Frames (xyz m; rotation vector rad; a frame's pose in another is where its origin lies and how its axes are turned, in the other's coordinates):
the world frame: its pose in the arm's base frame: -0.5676 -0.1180 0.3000 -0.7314 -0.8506 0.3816
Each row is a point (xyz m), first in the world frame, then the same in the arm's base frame.
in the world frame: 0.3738 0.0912 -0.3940
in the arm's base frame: -0.0292 -0.0081 0.2632
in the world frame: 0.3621 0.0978 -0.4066
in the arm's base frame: -0.0266 -0.0156 0.2466
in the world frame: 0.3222 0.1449 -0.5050
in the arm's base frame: 0.0255 -0.0477 0.1479
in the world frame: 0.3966 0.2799 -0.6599
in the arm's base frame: 0.1904 0.0230 0.0231
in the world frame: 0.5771 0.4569 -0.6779
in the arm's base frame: 0.3115 0.2425 -0.0139
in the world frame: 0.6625 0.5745 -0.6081
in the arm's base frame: 0.3063 0.4035 -0.0211
